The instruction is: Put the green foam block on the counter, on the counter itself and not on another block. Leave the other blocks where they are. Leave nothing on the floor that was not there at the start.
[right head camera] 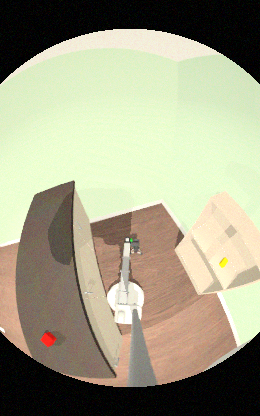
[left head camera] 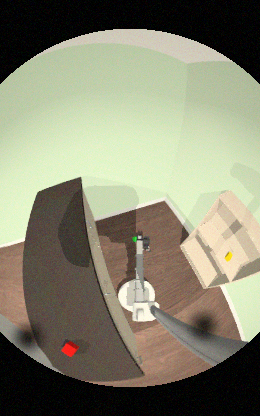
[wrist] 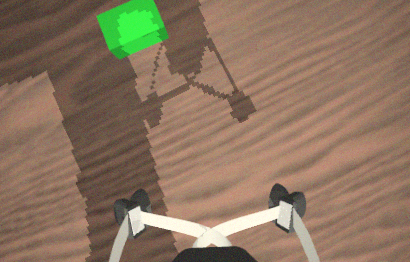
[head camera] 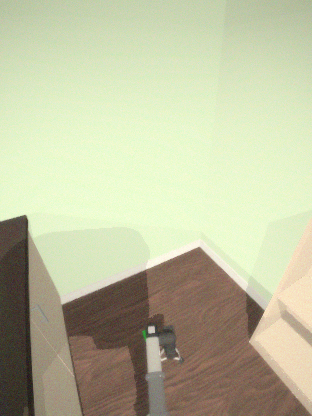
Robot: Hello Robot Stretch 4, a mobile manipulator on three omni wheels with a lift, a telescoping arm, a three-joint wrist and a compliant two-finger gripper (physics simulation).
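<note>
The green foam block lies on the wood floor, at the upper left of the wrist view, ahead and to the left of the fingers and apart from them. A small part of the green block shows beside the arm's end in the head views, the rest hidden by the arm. My gripper is open and empty, above the floor. The counter has a dark top and stands left of the robot.
A red block is on the counter's near part. A yellow block is in the light wooden shelf unit at the right. Pale green walls meet in a corner beyond the arm.
</note>
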